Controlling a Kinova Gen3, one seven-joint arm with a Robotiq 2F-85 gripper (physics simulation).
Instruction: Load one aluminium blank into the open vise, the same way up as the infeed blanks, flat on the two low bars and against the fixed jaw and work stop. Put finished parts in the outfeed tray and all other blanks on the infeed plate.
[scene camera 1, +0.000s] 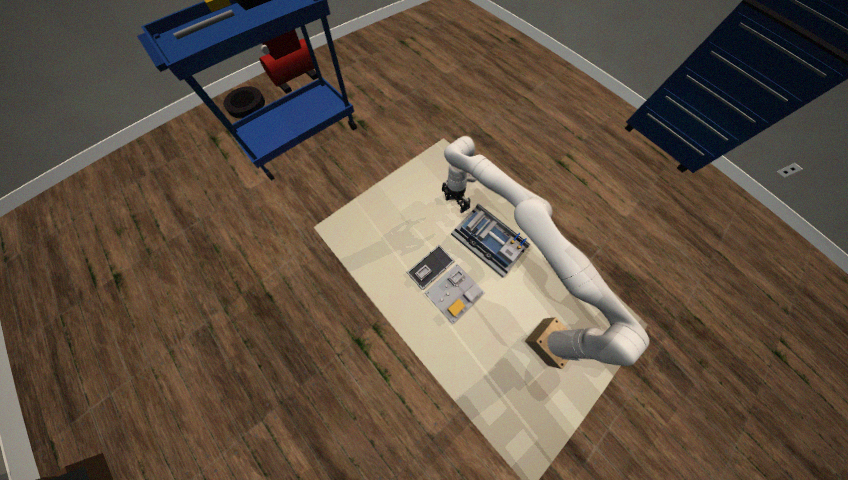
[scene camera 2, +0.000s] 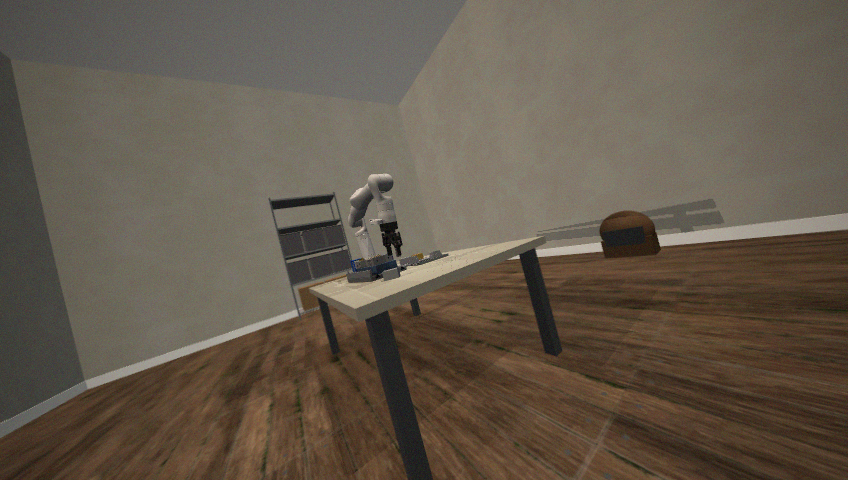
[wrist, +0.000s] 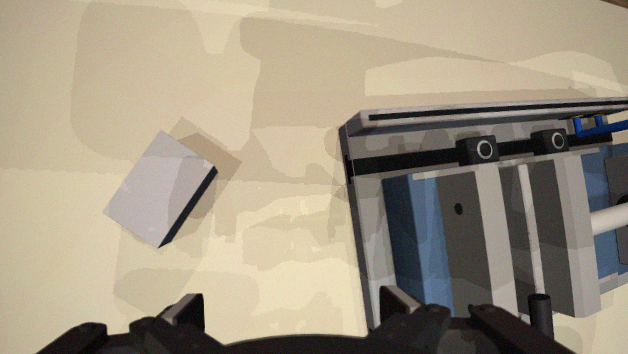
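Pixels of known places: gripper, fingertip midpoint: (scene camera 1: 454, 205) (scene camera 2: 394, 255) (wrist: 292, 310); arm's base, link origin: (scene camera 1: 558, 343) (scene camera 2: 369, 257).
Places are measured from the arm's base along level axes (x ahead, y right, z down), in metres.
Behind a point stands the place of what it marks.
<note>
A loose grey blank (wrist: 160, 190) @(x 0.749, y 0.155, z 0.061 m) (scene camera 2: 390, 273) @(x 0.767, y 0.166, z 0.074 m) lies on the table beside the vise (scene camera 1: 505, 252) @(x 0.379, y 0.102, z 0.000 m) (scene camera 2: 364, 275) @(x 0.570, y 0.214, z 0.067 m) (wrist: 435, 240) @(x 0.584, y 0.122, z 0.037 m); the gripper hides it in scene camera 1. No blank shows between the vise jaws. My gripper (scene camera 1: 455, 201) @(x 0.677, y 0.095, z 0.016 m) (scene camera 2: 393, 252) @(x 0.677, y 0.095, z 0.016 m) (wrist: 292, 310) @(x 0.677, y 0.095, z 0.016 m) is open and empty, above the table at the vise's end. In the wrist view, the blank is ahead of and left of the fingers. The grey infeed plate (scene camera 1: 458, 293) @(x 0.382, y -0.141, z 0.089 m) holds an orange block (scene camera 1: 455, 307) @(x 0.349, y -0.196, z 0.053 m), a plain grey block (scene camera 1: 473, 293) @(x 0.342, y -0.102, z 0.053 m) and a pocketed part (scene camera 1: 457, 277) @(x 0.434, y -0.103, z 0.068 m). The dark outfeed tray (scene camera 1: 438, 259) @(x 0.547, y -0.107, z 0.091 m) holds one pocketed part (scene camera 1: 423, 272) @(x 0.541, y -0.199, z 0.070 m).
A black post (wrist: 540, 311) @(x 0.535, y 0.081, z 0.003 m) stands by the vise near the right finger. Blue rods (wrist: 604, 129) @(x 0.400, y 0.205, z 0.040 m) rise at the vise's far end. The arm's wooden base block (scene camera 1: 543, 341) @(x 0.047, y -0.040, z -0.003 m) stands on the table. A blue cart (scene camera 1: 291, 124) and a drawer cabinet (scene camera 1: 717, 89) stand away from the table.
</note>
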